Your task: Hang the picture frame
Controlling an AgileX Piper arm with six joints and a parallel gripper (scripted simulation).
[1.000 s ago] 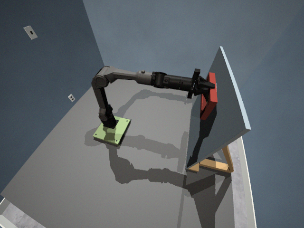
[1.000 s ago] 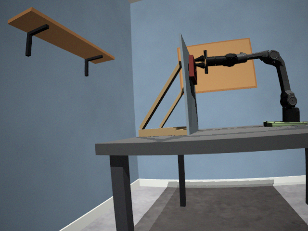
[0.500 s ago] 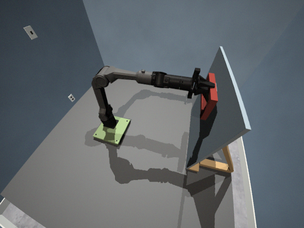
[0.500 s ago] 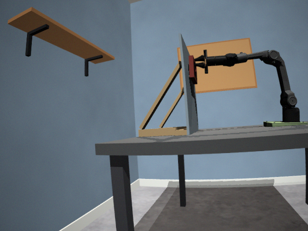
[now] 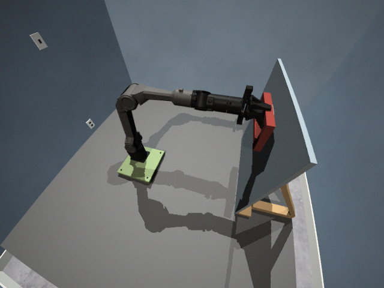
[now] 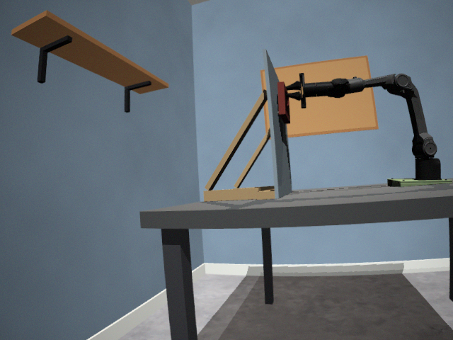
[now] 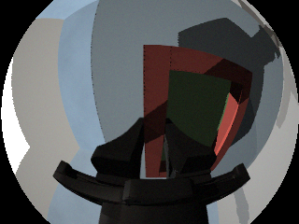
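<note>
Now: hand 1 cm short of the red picture frame, 1 cm to the right of it and 5 cm above it. From my hand the other things lie so: grey upright panel (3 cm ahead, 17 cm below).
</note>
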